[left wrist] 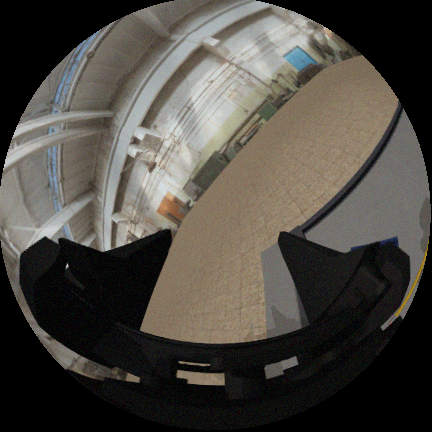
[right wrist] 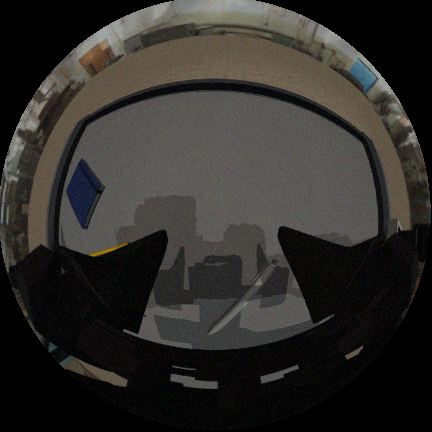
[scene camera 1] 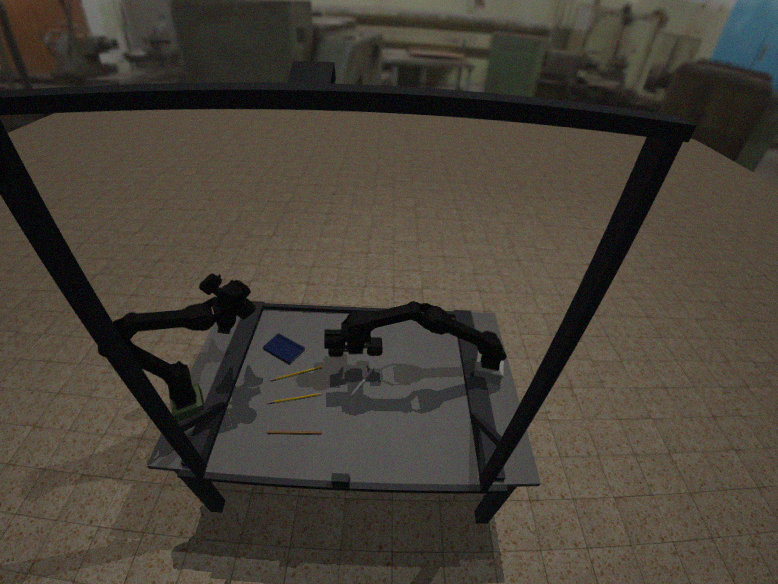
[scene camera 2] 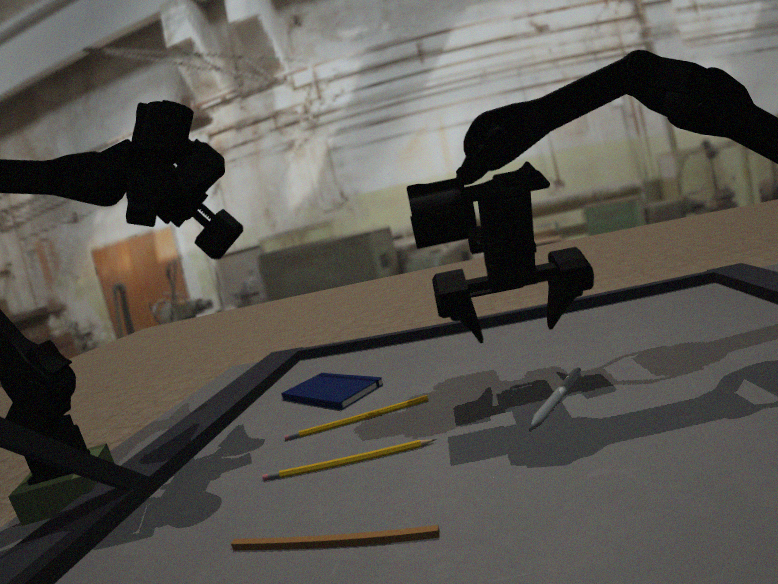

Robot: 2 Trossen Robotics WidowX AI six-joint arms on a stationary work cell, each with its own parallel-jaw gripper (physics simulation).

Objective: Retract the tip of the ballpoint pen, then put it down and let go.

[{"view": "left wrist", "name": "my left gripper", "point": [226, 236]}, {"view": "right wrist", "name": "my right gripper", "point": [223, 234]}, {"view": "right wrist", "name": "ballpoint pen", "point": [261, 279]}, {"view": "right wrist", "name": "blue notebook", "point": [84, 188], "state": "on the table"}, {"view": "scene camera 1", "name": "my left gripper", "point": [229, 283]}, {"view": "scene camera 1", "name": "blue notebook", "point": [280, 346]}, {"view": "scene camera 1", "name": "dark frame post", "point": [656, 157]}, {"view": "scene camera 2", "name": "my left gripper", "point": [201, 210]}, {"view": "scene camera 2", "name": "my right gripper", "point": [515, 334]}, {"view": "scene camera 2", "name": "ballpoint pen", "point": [545, 409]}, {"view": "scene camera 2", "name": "blue notebook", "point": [336, 391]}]
